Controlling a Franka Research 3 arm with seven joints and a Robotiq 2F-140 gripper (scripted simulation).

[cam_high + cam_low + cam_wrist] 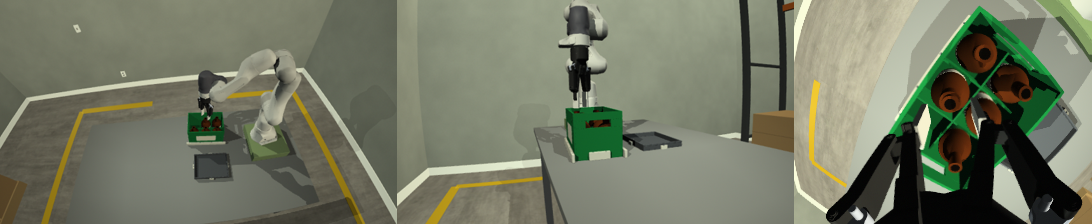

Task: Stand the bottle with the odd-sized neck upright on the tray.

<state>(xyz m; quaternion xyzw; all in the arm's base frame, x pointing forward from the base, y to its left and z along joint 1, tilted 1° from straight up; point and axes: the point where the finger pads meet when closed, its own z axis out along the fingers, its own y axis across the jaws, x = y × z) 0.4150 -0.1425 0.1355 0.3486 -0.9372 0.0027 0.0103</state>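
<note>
My hand is 4 cm to the right of the green crate and 13 cm above it. From my hand the other things lie so: dark grey tray 1 cm behind, 33 cm to the left, 20 cm below.
</note>
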